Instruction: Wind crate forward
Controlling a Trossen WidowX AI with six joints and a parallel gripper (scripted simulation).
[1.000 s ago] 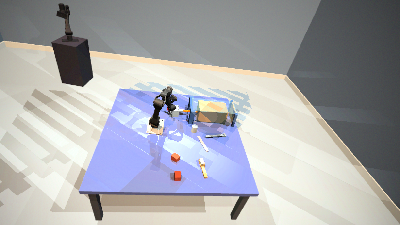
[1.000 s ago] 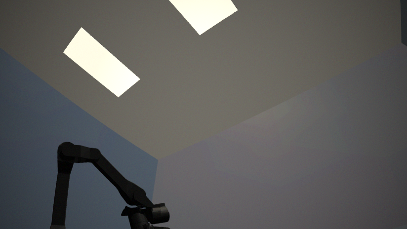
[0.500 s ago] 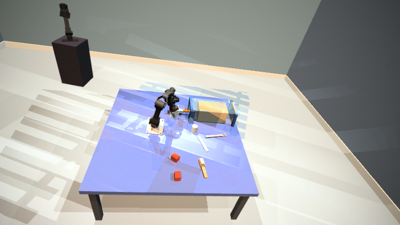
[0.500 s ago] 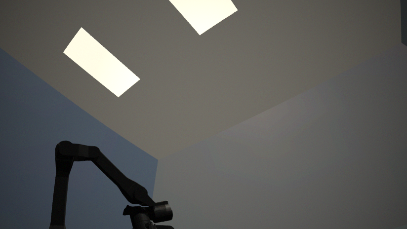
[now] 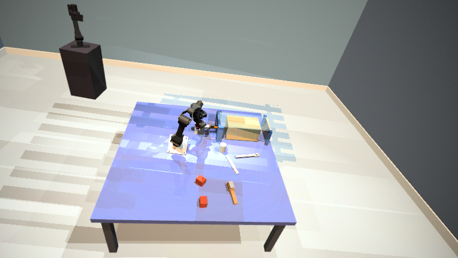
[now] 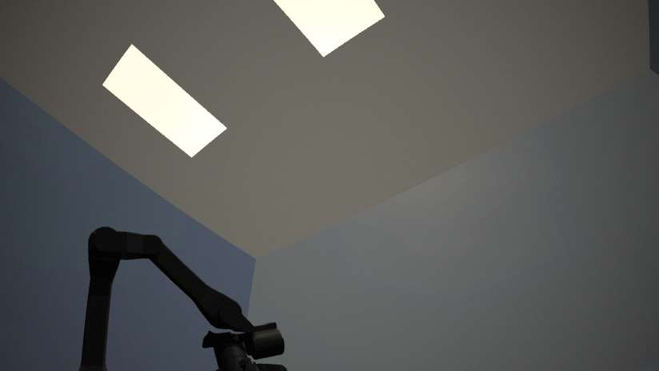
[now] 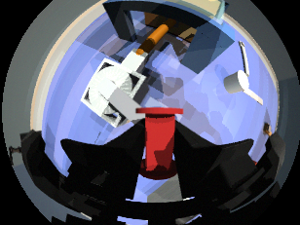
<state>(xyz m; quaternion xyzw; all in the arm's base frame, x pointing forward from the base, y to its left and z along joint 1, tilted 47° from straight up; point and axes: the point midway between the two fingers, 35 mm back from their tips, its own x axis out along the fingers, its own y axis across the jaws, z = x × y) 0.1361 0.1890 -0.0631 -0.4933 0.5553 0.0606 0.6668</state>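
The blue steel frame lies 14 cm ahead of my gripper tip, 12 cm to the left of it and 3 cm below it. Round my gripper tip: red piece 1 cm to the right, 1 cm behind; then grey winch 10 cm below, 8 cm to the left, 3 cm behind; then winch handle 3 cm to the left, 3 cm below, 1 cm behind.
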